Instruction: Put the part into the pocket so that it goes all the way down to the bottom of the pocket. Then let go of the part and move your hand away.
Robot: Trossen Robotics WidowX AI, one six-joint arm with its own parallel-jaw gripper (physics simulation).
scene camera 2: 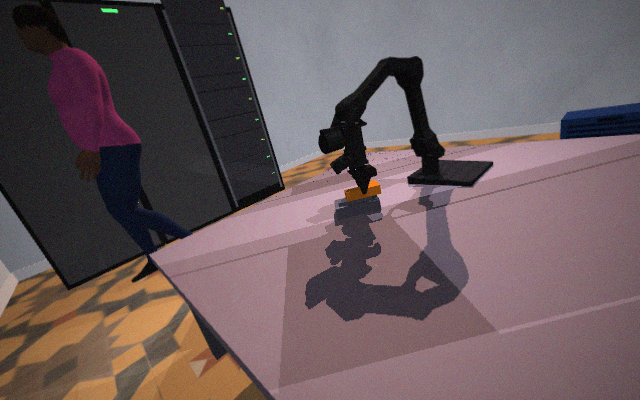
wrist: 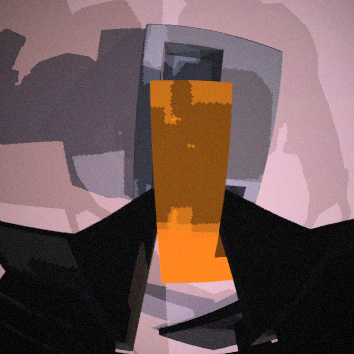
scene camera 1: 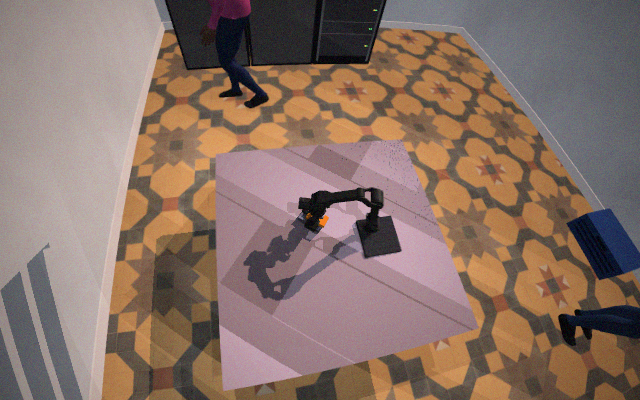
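Seen in the pictures: gripper, fingertip midpoint: (scene camera 2: 363, 192) (wrist: 186, 195) (scene camera 1: 316, 220); arm's base, link origin: (scene camera 2: 430, 171) (scene camera 1: 370, 227).
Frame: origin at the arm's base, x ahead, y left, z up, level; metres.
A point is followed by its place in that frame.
My gripper (scene camera 1: 314, 224) {x 0.286, y -0.130, z 0.035 m} (scene camera 2: 365, 190) {x 0.286, y -0.130, z 0.035 m} (wrist: 186, 195) {x 0.286, y -0.130, z 0.035 m} points down and is shut on the orange part, a long rectangular bar (scene camera 1: 324, 220) {x 0.247, y -0.109, z 0.051 m} (scene camera 2: 353, 194) {x 0.319, y -0.145, z 0.043 m} (wrist: 190, 160) {x 0.303, y -0.148, z 0.053 m}, holding it by its long sides. The grey block (scene camera 2: 357, 210) {x 0.331, y -0.136, z -0.007 m} (wrist: 252, 105) {x 0.286, y -0.195, z 0.012 m} with the pocket (wrist: 193, 65) {x 0.330, y -0.194, z -0.019 m} lies on the table under the part. In scene camera 2 the part stands out above the block's top. In the wrist view the far end of the pocket shows beyond the part's far end, and the part covers most of the rest. Whether the part touches the block cannot be told.
The arm's dark base plate (scene camera 1: 385, 245) {x -0.038, y 0.123, z -0.007 m} (scene camera 2: 450, 175) {x 0.038, y 0.074, z -0.005 m} stands on the pink table (scene camera 1: 310, 330) {x 0.507, y 0.378, z -0.024 m} (scene camera 2: 550, 240) {x 0.397, y 0.315, z -0.024 m}, to the right of the block. The arm's shadow falls across the table. A person (scene camera 1: 232, 45) (scene camera 2: 85, 110) is by the dark cabinets (scene camera 1: 282, 35), away from the table.
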